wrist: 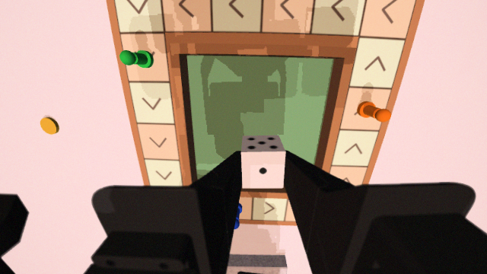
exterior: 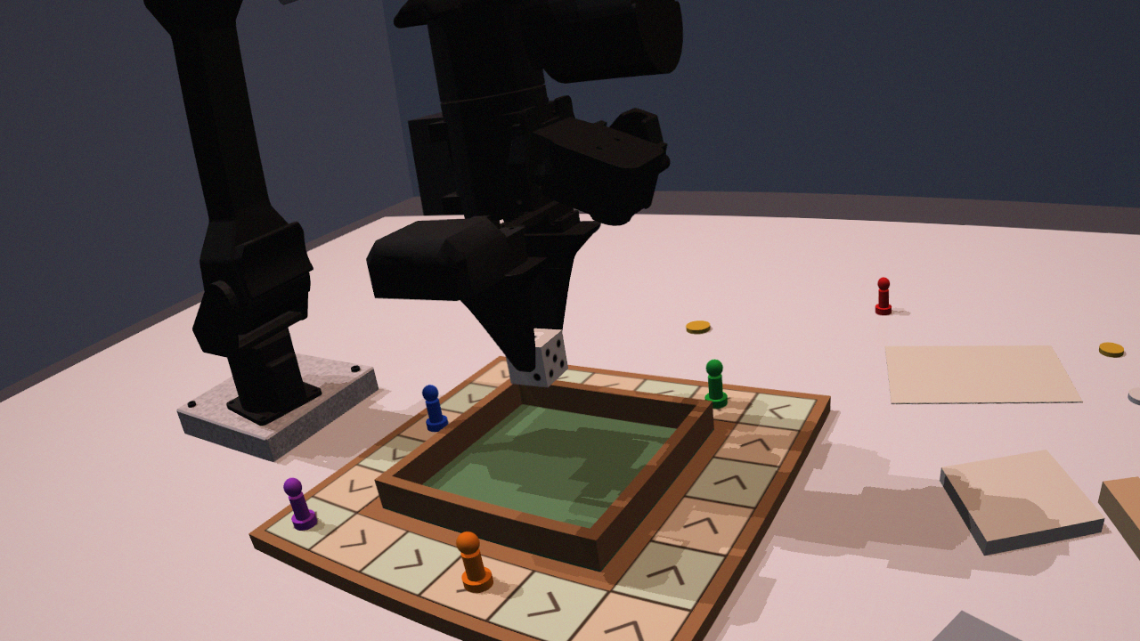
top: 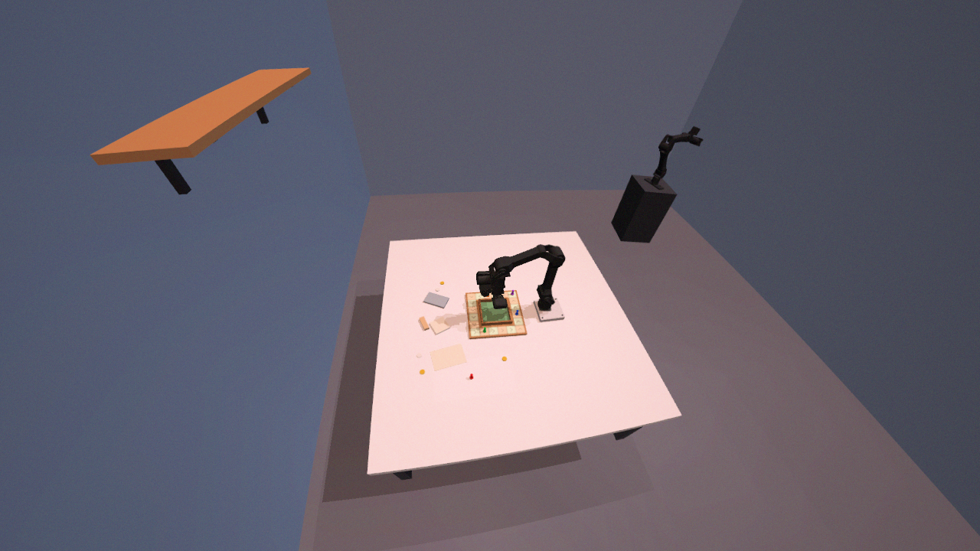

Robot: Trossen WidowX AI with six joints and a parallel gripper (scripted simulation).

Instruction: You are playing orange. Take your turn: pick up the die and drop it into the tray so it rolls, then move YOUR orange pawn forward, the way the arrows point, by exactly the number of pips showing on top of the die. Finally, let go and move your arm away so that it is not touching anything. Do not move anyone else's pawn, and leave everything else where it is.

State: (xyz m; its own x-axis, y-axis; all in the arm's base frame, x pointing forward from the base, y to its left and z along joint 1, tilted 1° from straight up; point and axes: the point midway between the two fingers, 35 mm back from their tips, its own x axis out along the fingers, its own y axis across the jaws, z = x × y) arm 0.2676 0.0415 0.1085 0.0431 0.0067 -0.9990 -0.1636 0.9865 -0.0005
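The orange pawn is 3 cm ahead of my gripper tip, 11 cm to the right of it and 6 cm below it. From my gripper tip the other things lie so: blue pawn: 12 cm behind, 1 cm to the left, 6 cm below; then white die: right at my gripper tip; then green tray: 8 cm below.
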